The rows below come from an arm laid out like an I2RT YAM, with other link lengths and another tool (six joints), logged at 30 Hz.
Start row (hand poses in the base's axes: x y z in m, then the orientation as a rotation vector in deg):
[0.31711 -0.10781 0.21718 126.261 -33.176 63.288]
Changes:
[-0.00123 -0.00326 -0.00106 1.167 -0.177 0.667]
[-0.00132 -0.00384 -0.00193 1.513 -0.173 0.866]
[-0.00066 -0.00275 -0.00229 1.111 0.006 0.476]
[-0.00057 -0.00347 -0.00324 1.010 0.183 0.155]
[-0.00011 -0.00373 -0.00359 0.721 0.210 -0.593]
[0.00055 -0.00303 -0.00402 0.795 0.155 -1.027]
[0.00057 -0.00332 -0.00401 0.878 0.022 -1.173]
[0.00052 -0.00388 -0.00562 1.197 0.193 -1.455]
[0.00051 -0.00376 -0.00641 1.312 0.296 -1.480]
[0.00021 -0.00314 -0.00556 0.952 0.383 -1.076]
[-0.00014 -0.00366 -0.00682 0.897 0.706 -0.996]
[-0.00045 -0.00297 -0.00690 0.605 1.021 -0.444]
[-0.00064 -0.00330 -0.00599 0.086 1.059 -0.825]
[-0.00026 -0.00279 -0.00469 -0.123 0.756 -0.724]
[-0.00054 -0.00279 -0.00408 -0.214 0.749 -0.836]
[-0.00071 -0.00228 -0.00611 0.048 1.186 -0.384]
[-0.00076 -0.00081 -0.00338 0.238 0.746 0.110]
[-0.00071 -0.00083 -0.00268 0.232 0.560 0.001]
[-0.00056 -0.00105 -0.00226 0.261 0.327 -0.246]
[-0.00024 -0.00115 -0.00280 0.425 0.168 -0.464]
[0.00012 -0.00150 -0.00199 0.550 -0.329 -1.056]
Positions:
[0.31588 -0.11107 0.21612 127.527 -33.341 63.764]
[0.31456 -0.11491 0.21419 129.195 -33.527 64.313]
[0.31390 -0.11766 0.21190 130.394 -33.779 64.477]
[0.31333 -0.12113 0.20866 131.413 -34.238 64.275]
[0.31322 -0.12486 0.20507 131.789 -35.299 63.701]
[0.31377 -0.12789 0.20105 131.955 -36.903 62.982]
[0.31434 -0.13121 0.19704 132.038 -38.772 62.342]
[0.31486 -0.13509 0.19142 132.271 -41.101 61.319]
[0.31537 -0.13885 0.18501 132.593 -43.495 60.124]
[0.31558 -0.14199 0.17945 132.864 -45.168 59.035]
[0.31544 -0.14565 0.17263 133.229 -46.588 57.579]
[0.31499 -0.14862 0.16573 133.781 -47.083 56.010]
[0.31435 -0.15192 0.15974 133.652 -47.624 54.333]
[0.31409 -0.15471 0.15505 133.310 -48.030 53.119]
[0.31355 -0.15750 0.15097 132.811 -48.496 51.890]
[0.31284 -0.15978 0.14486 132.922 -48.452 50.257]
[0.31208 -0.16059 0.14148 133.380 -48.169 49.330]
[0.31137 -0.16142 0.13880 133.716 -48.077 48.586]
[0.31081 -0.16247 0.13654 133.869 -48.370 48.019]
[0.31057 -0.16362 0.13374 133.992 -49.068 47.517]
[0.31069 -0.16512 0.13175 133.741 -50.701 47.352]

